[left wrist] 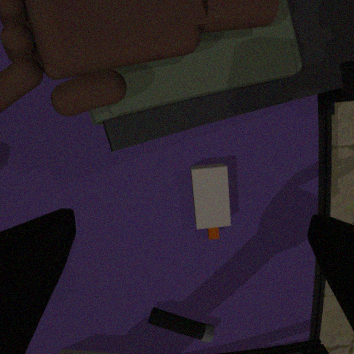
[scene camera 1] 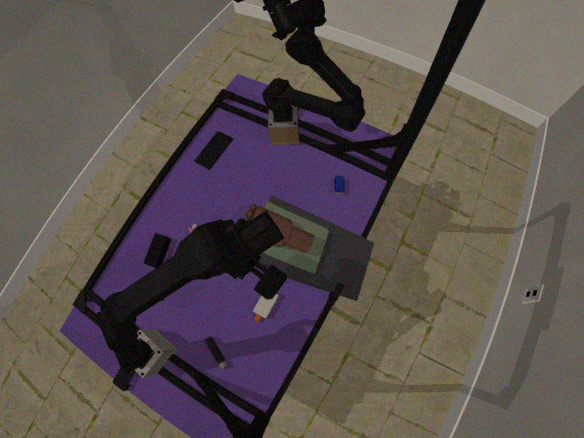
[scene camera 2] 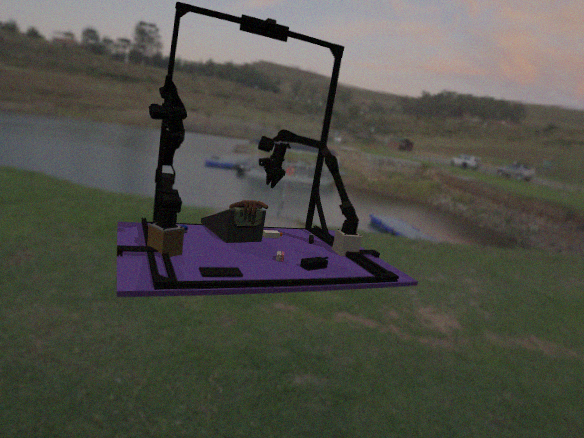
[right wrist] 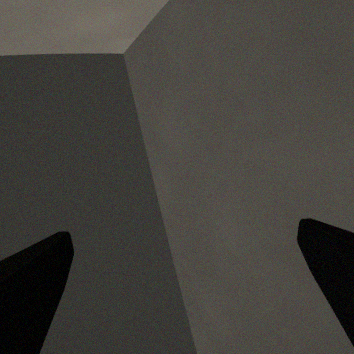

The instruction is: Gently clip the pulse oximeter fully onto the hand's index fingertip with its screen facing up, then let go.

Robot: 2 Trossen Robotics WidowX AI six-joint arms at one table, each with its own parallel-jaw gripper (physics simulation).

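Places are measured from the left arm's base along level axes (x up, y back, z right), in centimetres.
Pixels of known places: left gripper, between the fingertips: (left wrist: 194,223) (scene camera 1: 252,264) (scene camera 2: 269,186); right gripper, between the fingertips: (scene camera 2: 170,82) (right wrist: 186,236); left arm's base, origin of its link: (scene camera 1: 141,353) (scene camera 2: 349,232); right arm's base, origin of its link: (scene camera 1: 282,114) (scene camera 2: 166,225).
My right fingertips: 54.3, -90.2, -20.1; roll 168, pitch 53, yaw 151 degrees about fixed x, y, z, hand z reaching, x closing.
Ahead of a thing's pixels: the offset from my right fingertips to its top centre, as dx, dy, dz. "pt": to the spot under its first point.
The pulse oximeter {-61.7, +52.2, +6.1} (scene camera 1: 193,228) (scene camera 2: 280,256), small, white and pink, lies on the purple table; in scene camera 1 the left arm partly covers it. The brown hand (scene camera 1: 301,239) (scene camera 2: 248,205) (left wrist: 115,35) rests palm-down on a green pad {pt -54.7, +39.4, +44.3} (scene camera 1: 314,264) (left wrist: 265,60) over a dark wedge (scene camera 1: 352,250) (scene camera 2: 220,226) (left wrist: 150,131). Its index finger (left wrist: 20,82) runs out of the left wrist view, tip not visible there. My left gripper (scene camera 2: 273,183) (left wrist: 194,223) is open and empty, high above the table near the hand. My right gripper (right wrist: 186,236) is open and empty, facing the walls, away from the table.
A white box {-62.0, +57.3, +38.8} (scene camera 1: 266,305) (left wrist: 211,197) with an orange tip lies beside the wedge. A black cylinder {-62.1, +77.4, +35.5} (scene camera 1: 215,348) (left wrist: 177,322) lies near the left arm's base. A blue block {-61.6, +11.1, +34.9} (scene camera 1: 339,184), a flat black slab {-64.0, +24.5, -11.2} (scene camera 1: 213,150) and a black box {-61.3, +65.3, -1.1} (scene camera 1: 157,250) (scene camera 2: 314,263) also lie on the table.
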